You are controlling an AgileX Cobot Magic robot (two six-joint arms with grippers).
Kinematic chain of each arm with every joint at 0, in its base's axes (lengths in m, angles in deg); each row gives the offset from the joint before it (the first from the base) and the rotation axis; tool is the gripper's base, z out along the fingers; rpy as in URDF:
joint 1: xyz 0 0 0.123 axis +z
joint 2: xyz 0 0 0 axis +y
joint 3: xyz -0.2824 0 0.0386 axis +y
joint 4: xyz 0.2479 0 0.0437 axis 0.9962 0 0.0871
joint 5: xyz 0 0 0 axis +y
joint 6: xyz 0.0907 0 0.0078 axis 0.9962 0 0.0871
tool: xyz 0 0 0 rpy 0 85 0
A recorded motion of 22 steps. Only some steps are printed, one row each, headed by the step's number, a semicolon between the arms.
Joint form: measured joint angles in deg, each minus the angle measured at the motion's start. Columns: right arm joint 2, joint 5, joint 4, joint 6, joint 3, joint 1; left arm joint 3, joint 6, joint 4, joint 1, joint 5, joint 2.
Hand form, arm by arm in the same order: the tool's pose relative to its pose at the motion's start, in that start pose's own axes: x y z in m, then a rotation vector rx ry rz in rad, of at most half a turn. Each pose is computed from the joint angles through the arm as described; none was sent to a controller.
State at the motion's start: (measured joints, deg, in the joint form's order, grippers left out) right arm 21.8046 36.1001 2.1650 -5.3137 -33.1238 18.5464; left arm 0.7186 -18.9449 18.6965 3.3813 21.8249 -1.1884
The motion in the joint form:
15: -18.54 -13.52 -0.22 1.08 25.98 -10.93; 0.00 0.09 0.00 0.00 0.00 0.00
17: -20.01 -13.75 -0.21 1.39 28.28 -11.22; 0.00 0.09 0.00 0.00 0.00 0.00
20: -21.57 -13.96 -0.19 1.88 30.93 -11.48; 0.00 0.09 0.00 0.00 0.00 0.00
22: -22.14 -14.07 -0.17 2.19 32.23 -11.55; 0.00 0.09 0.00 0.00 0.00 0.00
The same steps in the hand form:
15: 0.1089 -0.0046 0.0175 0.1973 -0.0964 0.0726; 0.0000 0.0000 0.0000 0.0000 0.0000 0.0016
17: 0.1201 -0.0041 0.0208 0.2011 -0.0864 0.0809; 0.0000 0.0000 0.0000 0.0000 0.0000 0.0016
20: 0.1332 -0.0035 0.0249 0.2039 -0.0718 0.0928; 0.0000 0.0000 0.0000 0.0000 0.0000 0.0016
22: 0.1397 -0.0032 0.0272 0.2040 -0.0616 0.1001; 0.0000 0.0000 0.0000 0.0000 0.0000 0.0016

